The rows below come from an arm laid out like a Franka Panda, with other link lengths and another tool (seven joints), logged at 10 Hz.
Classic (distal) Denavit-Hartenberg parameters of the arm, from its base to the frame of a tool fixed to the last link. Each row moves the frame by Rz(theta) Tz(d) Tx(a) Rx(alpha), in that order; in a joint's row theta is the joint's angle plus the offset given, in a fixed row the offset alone. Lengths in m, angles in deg.
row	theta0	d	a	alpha
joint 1	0.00	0.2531	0.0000	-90.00
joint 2	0.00	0.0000	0.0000	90.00
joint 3	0.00	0.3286	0.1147	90.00
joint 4	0.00	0.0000	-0.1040	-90.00
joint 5	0.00	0.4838	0.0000	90.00
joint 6	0.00	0.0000	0.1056	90.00
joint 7	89.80	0.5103	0.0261	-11.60
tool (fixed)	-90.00	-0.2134	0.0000	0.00
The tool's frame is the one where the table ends.
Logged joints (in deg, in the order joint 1, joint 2, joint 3, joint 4, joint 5, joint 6, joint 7), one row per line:
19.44, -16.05, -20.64, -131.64, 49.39, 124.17, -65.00
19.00, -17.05, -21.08, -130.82, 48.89, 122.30, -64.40
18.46, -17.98, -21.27, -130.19, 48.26, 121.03, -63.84
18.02, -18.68, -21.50, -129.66, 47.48, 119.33, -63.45
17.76, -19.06, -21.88, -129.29, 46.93, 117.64, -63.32
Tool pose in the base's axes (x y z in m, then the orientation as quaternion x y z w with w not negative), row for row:
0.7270, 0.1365, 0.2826, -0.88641, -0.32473, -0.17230, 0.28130
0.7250, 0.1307, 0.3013, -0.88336, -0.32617, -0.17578, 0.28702
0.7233, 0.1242, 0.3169, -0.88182, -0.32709, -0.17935, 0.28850
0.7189, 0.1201, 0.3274, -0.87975, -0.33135, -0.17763, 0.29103
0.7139, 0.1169, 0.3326, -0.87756, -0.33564, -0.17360, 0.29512
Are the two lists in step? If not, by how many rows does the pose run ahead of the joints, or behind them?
They are in step.
